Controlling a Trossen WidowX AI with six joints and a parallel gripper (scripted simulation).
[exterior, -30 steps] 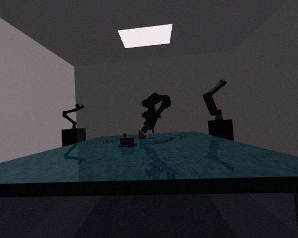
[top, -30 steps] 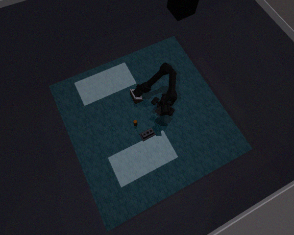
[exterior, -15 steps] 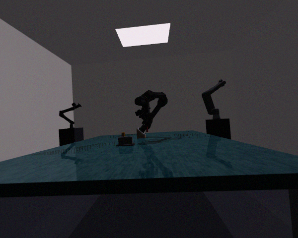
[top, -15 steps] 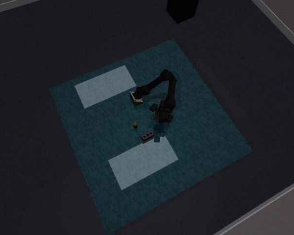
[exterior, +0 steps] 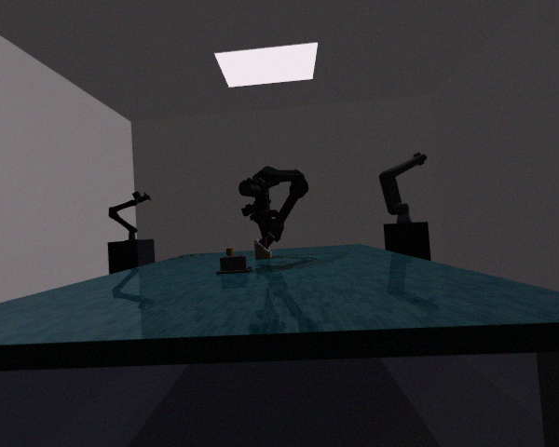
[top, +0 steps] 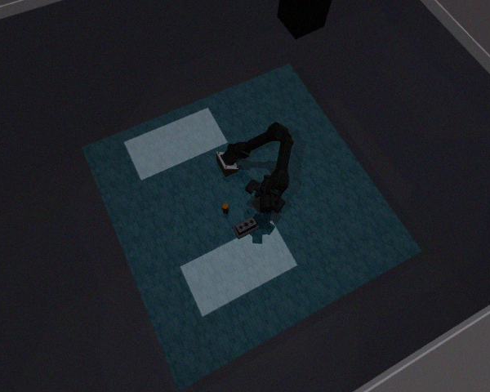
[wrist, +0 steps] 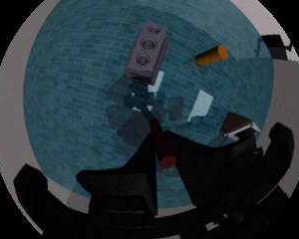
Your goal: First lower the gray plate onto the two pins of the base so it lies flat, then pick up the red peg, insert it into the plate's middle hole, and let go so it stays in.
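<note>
The gray plate is 40 mm ahead of my gripper tip, 120 mm to the right of it and 80 mm below it. From my gripper tip the other things lie so: dark flat base (40 mm ahead, 120 mm to the right, 110 mm below); then red peg (right at my gripper tip); then orange cylinder (90 mm behind, 160 mm to the right, 80 mm below).
</note>
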